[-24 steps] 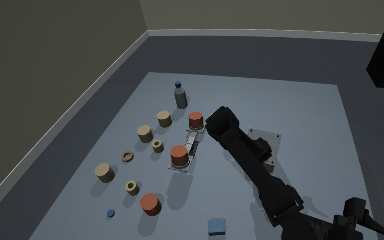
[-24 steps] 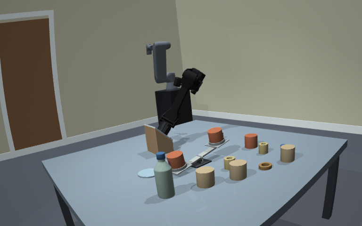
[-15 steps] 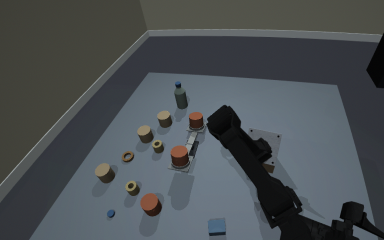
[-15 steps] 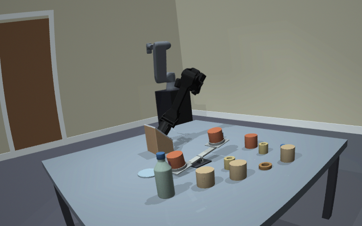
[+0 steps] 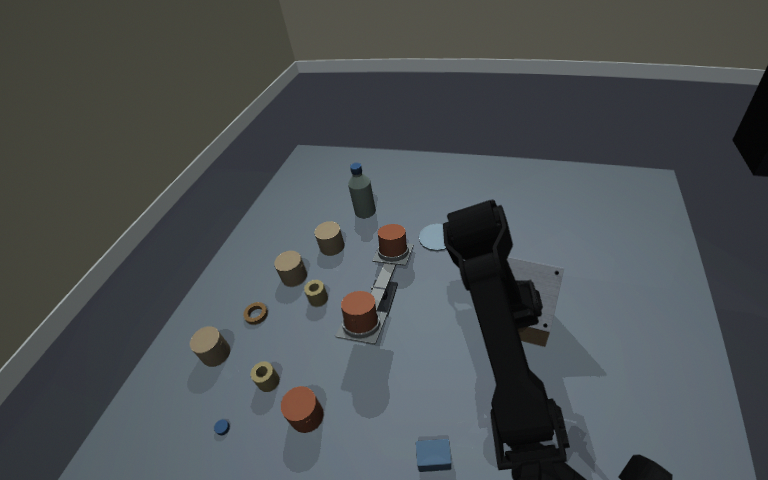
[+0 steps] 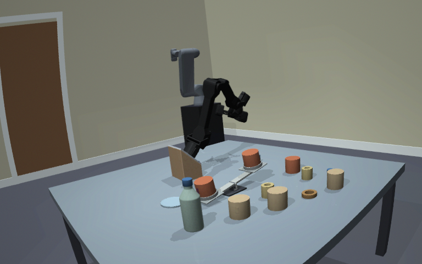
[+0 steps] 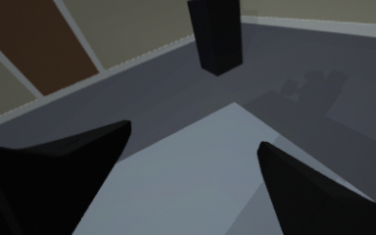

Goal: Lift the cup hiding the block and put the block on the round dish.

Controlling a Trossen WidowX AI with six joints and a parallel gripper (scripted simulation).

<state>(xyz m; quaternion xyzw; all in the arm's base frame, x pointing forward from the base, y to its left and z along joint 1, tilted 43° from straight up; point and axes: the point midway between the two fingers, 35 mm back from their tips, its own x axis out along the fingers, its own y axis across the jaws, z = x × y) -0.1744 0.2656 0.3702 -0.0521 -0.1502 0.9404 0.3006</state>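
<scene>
Now: gripper tip 50 cm short of the pale green block, 62 cm to the left of it and 17 cm above it. From my gripper tip the other things lie so: pale blue round dish: 40 cm ahead, 71 cm to the right, 21 cm below; then blue disc: 75 cm ahead, 10 cm to the right, 20 cm below; then blue box: 31 cm ahead, 14 cm to the right, 19 cm below.
</scene>
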